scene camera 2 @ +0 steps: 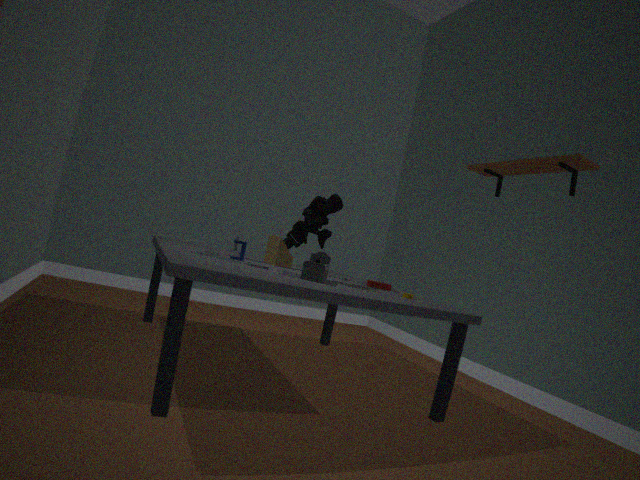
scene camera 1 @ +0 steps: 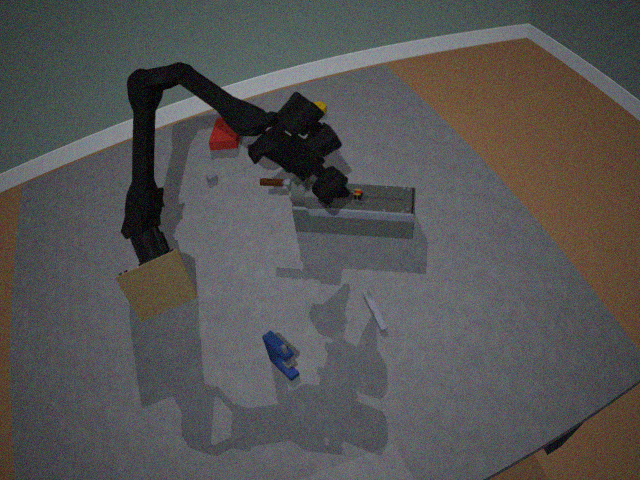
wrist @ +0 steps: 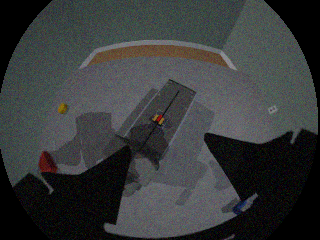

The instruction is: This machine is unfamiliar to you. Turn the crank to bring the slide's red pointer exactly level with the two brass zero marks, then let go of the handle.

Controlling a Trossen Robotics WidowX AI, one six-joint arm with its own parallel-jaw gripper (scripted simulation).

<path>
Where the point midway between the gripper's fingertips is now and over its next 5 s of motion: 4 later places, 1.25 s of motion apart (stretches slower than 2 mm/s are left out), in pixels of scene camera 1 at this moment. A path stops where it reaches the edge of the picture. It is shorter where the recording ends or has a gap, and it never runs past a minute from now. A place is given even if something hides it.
My gripper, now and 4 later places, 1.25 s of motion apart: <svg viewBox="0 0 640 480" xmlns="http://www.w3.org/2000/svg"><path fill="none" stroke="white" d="M336 183L293 153L278 173L280 190L280 189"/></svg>
</path>
